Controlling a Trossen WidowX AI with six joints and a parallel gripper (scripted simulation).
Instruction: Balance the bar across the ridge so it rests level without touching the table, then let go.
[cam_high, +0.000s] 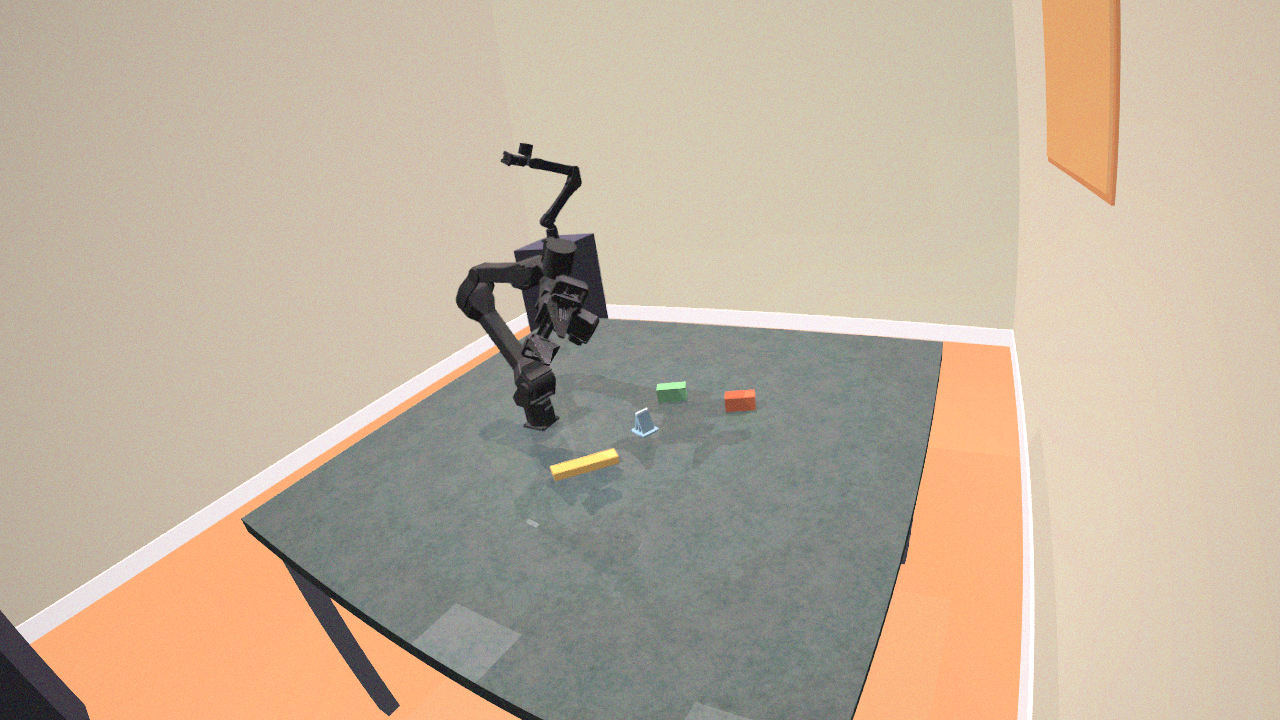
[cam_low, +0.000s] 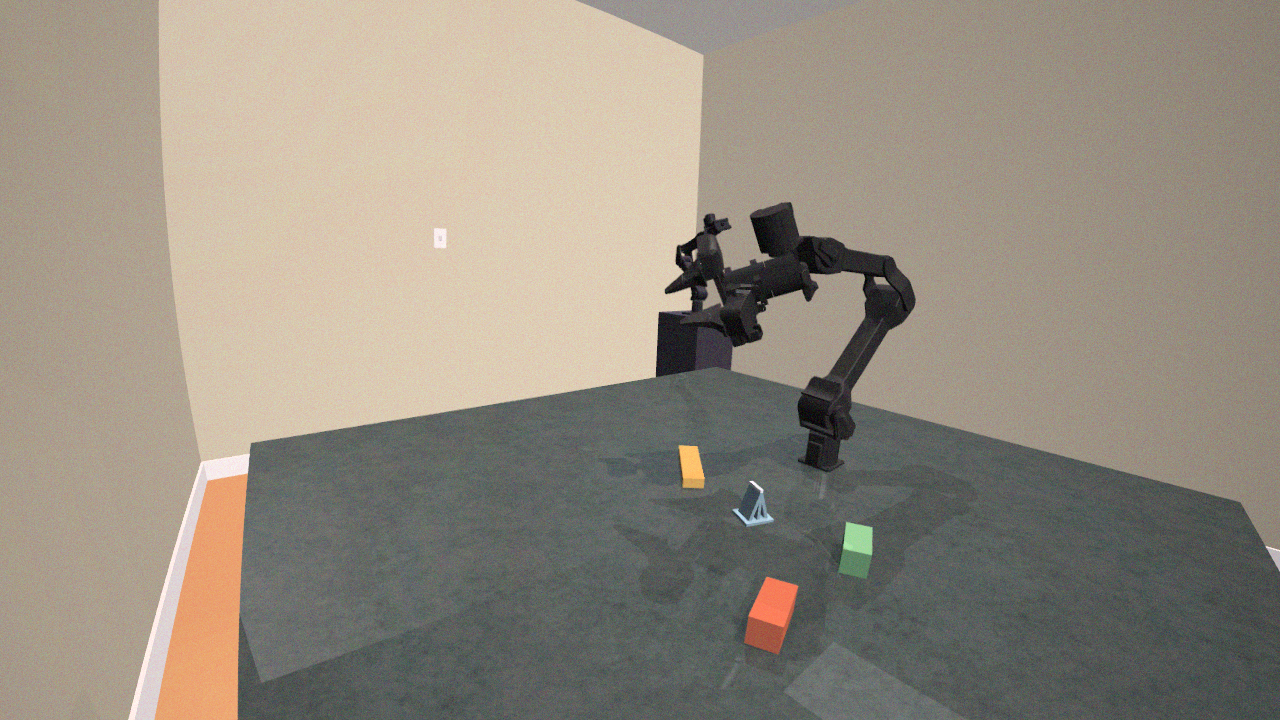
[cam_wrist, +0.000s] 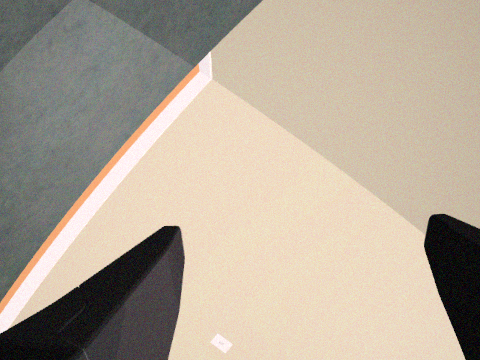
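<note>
Now: the bar 26 cm below my gripper tip, 4 cm to the left of it and 2 cm behind it. From my gripper tip the other things lie so: red block (35 cm to the left, 25 cm below, 18 cm ahead); green block (35 cm to the left, 25 cm below, 1 cm ahead).
</note>
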